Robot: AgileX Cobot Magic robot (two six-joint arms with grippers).
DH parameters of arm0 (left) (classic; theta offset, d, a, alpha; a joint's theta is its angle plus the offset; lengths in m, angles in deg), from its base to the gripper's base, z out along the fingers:
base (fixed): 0 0 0 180
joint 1: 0 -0.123 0 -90
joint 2: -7.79 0 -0.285 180
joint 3: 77.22 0 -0.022 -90
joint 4: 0 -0.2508 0 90
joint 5: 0 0 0.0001 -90
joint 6: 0 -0.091 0 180
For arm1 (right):
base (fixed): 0 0 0 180
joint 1: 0 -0.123 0 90
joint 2: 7.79 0 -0.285 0
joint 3: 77.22 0 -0.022 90
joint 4: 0 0.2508 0 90
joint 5: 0 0 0.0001 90
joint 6: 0 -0.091 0 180
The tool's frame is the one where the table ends.
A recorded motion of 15 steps. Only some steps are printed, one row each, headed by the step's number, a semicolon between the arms.
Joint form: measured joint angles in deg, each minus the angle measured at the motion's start. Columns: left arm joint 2, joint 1, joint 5, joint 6, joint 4, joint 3; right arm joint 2, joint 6, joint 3, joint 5, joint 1, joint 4.
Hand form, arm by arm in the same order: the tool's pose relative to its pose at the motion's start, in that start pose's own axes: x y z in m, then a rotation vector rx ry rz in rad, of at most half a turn. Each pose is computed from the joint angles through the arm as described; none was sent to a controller.
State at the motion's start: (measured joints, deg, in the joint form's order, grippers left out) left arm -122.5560 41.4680 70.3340 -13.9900 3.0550 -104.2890; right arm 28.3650 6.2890 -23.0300 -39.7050 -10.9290 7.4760
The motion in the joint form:
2: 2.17 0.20 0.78 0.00 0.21 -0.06; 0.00 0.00 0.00 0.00 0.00 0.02
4: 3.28 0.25 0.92 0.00 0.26 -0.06; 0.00 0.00 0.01 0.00 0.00 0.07
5: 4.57 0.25 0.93 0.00 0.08 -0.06; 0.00 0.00 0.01 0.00 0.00 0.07
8: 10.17 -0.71 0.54 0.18 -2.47 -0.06; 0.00 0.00 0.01 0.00 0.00 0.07
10: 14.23 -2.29 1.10 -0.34 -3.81 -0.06; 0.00 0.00 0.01 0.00 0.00 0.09
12: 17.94 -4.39 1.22 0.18 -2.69 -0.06; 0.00 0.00 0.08 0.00 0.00 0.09
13: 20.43 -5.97 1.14 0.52 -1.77 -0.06; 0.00 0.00 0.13 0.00 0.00 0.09
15: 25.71 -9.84 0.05 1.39 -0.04 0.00; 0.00 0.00 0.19 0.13 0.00 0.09
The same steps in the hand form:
2: 0.0023 -0.0033 -0.0172 -0.0016 -0.0254 0.0043; 0.0000 0.0000 0.0000 -0.0002 0.0000 0.0003
4: 0.0035 -0.0045 -0.0258 -0.0044 -0.0421 0.0059; 0.0000 0.0001 0.0000 -0.0008 0.0001 0.0010
5: 0.0050 -0.0051 -0.0358 -0.0123 -0.0631 0.0080; 0.0000 0.0001 0.0000 -0.0008 0.0001 0.0010
8: 0.0157 0.0014 -0.0794 -0.0806 -0.1546 0.0043; 0.0000 0.0001 0.0000 -0.0008 0.0001 0.0010
10: 0.0288 0.0102 -0.1104 -0.1242 -0.2069 -0.0067; 0.0000 0.0001 0.0000 -0.0010 0.0001 0.0012
12: 0.0424 0.0181 -0.1382 -0.1296 -0.2717 -0.0534; 0.0004 0.0001 0.0002 -0.0010 0.0013 0.0013
13: 0.0526 0.0234 -0.1566 -0.1328 -0.3187 -0.0868; 0.0006 0.0001 0.0004 -0.0010 0.0022 0.0014
15: 0.0768 0.0357 -0.1950 -0.1530 -0.4318 -0.1646; 0.0007 0.0000 0.0006 -0.0008 0.0009 0.0015

